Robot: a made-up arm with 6 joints.
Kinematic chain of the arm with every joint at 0, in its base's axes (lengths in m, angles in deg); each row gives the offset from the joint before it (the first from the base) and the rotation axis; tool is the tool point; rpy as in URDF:
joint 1: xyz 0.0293 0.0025 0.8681 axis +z
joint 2: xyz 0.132 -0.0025 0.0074 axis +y
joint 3: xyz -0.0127 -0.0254 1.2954 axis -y
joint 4: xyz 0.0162 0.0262 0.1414 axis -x
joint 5: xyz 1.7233 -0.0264 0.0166 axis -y
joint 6: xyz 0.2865 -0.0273 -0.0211 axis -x
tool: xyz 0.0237 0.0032 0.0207 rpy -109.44 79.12 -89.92
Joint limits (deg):
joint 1: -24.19..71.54
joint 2: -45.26..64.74
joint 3: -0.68..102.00
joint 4: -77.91..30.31
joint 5: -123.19..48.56
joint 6: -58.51..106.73
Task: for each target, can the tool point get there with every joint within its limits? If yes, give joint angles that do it. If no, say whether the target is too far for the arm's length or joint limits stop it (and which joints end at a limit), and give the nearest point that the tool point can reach.
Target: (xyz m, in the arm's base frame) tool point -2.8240 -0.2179 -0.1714
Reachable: no: joint limits stop it (at a limit: joint 2, joint 3, joint 5) | nearest point -2.6108 -0.2014 2.4966 | short by 2.677 m
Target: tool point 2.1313 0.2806 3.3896
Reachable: yes | joints 9.34 17.35 51.27 -13.02 2.64 -25.83
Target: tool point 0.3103 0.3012 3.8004
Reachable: yes | joints 18.82 -1.06 81.93 -51.93 -106.22 19.30
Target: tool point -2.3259 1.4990 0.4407
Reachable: no: joint limits stop it (at a limit: joint 1, joint 2, joint 3, joint 5) | nearest point -2.3643 1.1298 2.5006 | short by 2.093 m
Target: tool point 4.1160 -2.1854 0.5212
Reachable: no: too far | nearest point 2.9883 -1.4141 0.8926 | short by 1.416 m
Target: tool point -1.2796 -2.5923 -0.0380
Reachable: no: joint limits stop it (at a limit: joint 2, joint 3, joint 5) | nearest point -1.1633 -2.3617 2.4966 | short by 2.548 m
